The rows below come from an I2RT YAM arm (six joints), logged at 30 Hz.
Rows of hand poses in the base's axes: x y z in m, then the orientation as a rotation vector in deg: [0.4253 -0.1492 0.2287 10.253 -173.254 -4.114]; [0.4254 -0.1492 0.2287 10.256 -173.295 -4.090]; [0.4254 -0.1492 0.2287 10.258 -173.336 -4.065]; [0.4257 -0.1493 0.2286 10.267 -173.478 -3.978]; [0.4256 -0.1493 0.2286 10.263 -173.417 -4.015]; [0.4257 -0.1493 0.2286 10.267 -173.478 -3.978]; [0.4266 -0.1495 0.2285 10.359 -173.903 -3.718]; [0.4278 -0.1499 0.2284 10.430 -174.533 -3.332]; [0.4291 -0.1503 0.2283 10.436 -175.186 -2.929]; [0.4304 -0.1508 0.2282 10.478 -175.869 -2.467]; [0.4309 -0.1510 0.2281 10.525 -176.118 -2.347]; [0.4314 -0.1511 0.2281 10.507 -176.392 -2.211]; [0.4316 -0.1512 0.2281 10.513 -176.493 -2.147]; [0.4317 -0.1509 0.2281 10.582 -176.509 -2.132]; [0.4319 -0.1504 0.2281 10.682 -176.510 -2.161]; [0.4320 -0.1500 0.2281 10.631 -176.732 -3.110]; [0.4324 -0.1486 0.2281 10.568 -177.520 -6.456]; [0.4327 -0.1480 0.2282 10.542 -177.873 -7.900]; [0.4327 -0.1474 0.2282 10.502 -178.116 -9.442]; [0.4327 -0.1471 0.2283 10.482 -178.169 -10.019]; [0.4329 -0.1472 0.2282 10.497 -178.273 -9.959]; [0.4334 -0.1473 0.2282 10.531 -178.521 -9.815]
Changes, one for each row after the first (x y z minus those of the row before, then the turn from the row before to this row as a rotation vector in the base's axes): [0.0001 0.0000 0.0000 -0.014 -0.041 0.000]; [0.0000 0.0000 0.0000 -0.015 -0.041 0.000]; [0.0003 -0.0001 -0.0001 -0.051 -0.144 0.000]; [-0.0001 0.0000 0.0000 0.022 0.062 0.000]; [0.0001 0.0000 0.0000 -0.022 -0.062 0.000]; [0.0009 -0.0002 -0.0001 -0.149 -0.435 0.044]; [0.0012 -0.0004 -0.0001 -0.222 -0.640 0.022]; [0.0013 -0.0004 -0.0001 -0.233 -0.660 -0.022]; [0.0013 -0.0005 -0.0001 -0.267 -0.694 0.002]; [0.0005 -0.0002 -0.0001 -0.064 -0.254 0.020]; [0.0005 -0.0001 0.0000 -0.075 -0.275 -0.023]; [0.0002 -0.0001 0.0000 -0.036 -0.103 0.000]; [0.0001 0.0003 0.0000 -0.007 -0.021 0.044]; [0.0002 0.0005 0.0000 0.021 -0.007 0.064]; [0.0001 0.0004 0.0000 0.624 -0.195 -0.061]; [0.0004 0.0014 0.0000 2.191 -0.740 -0.141]; [0.0003 0.0006 0.0001 0.941 -0.351 -0.061]; [0.0000 0.0006 0.0000 0.997 -0.254 -0.063]; [0.0000 0.0003 0.0001 0.372 -0.060 -0.023]; [0.0002 -0.0001 -0.0001 -0.036 -0.104 0.000]; [0.0005 -0.0001 0.0000 -0.086 -0.247 0.000]
